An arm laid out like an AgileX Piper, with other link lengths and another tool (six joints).
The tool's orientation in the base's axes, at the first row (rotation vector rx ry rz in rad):
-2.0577, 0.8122, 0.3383
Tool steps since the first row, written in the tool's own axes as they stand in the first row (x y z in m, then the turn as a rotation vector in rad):
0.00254, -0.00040, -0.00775, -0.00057, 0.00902, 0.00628
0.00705, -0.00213, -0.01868, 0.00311, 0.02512, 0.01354
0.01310, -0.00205, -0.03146, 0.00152, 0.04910, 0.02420
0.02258, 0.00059, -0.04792, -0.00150, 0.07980, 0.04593
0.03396, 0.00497, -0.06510, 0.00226, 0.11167, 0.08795
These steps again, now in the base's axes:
0.00170, -0.00719, 0.00347, -0.00599, 0.00168, -0.00908
0.00557, -0.01726, 0.00862, -0.01341, -0.00051, -0.02538
0.00928, -0.03021, 0.01292, -0.02976, -0.00092, -0.04596
0.01366, -0.04863, 0.01598, -0.05095, 0.00553, -0.07651
0.01827, -0.06913, 0.01740, -0.06660, 0.02511, -0.12306

